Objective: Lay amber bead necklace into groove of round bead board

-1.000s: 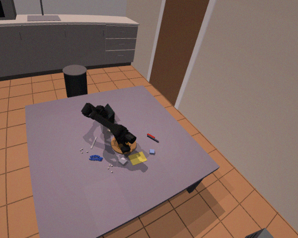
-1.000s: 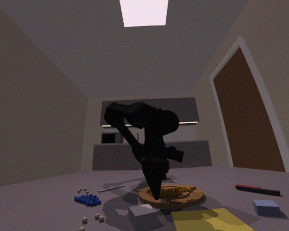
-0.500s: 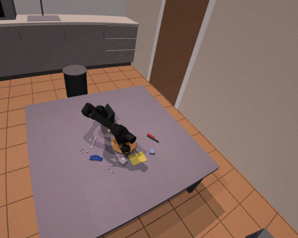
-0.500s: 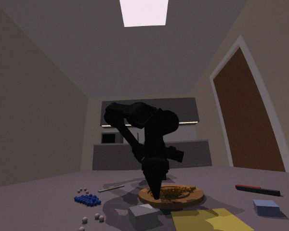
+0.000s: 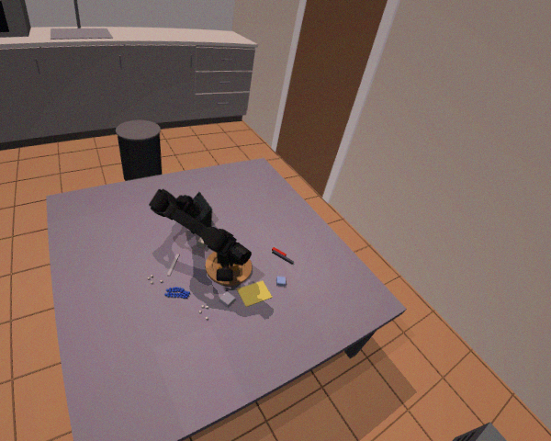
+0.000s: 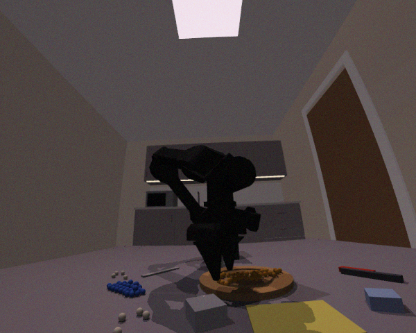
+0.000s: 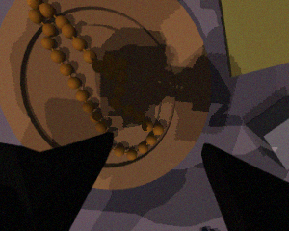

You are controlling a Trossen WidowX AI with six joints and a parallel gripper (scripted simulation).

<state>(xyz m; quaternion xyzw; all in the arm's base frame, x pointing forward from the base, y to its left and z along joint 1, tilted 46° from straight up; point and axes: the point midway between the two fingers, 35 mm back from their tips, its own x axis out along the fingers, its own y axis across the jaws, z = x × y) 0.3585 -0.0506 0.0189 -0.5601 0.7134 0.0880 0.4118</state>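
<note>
Right now the round wooden bead board is 50 mm to the left of my gripper tip, 40 mm behind it and 20 mm below it. From my gripper tip the other things lie so: grey block: 110 mm ahead, 40 mm to the right, 20 mm below; then yellow pad: 130 mm ahead, 70 mm to the left, 30 mm below; then thin rod: 160 mm behind, 150 mm to the right, 30 mm below.
</note>
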